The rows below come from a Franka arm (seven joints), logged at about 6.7 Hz.
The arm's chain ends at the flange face. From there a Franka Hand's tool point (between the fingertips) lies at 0.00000 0.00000 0.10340 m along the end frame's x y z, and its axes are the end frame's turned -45 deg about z.
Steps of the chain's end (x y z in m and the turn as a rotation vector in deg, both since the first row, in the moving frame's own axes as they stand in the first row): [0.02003 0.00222 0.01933 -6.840 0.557 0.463]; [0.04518 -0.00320 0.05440 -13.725 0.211 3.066]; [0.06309 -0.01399 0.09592 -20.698 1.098 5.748]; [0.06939 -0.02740 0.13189 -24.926 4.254 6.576]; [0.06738 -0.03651 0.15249 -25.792 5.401 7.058]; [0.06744 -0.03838 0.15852 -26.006 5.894 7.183]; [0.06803 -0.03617 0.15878 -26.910 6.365 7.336]
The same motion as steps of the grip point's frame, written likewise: [0.00456 0.02512 0.01859 -5.230 -4.443 0.463]; [0.01666 0.04683 0.05145 -9.854 -9.556 3.066]; [0.02870 0.06064 0.08923 -15.412 -13.859 5.748]; [0.04087 0.06416 0.12199 -20.633 -14.617 6.576]; [0.04601 0.05857 0.14176 -22.057 -14.419 7.058]; [0.04764 0.05812 0.14754 -22.557 -14.221 7.183]; [0.04588 0.06160 0.14699 -23.529 -14.528 7.336]
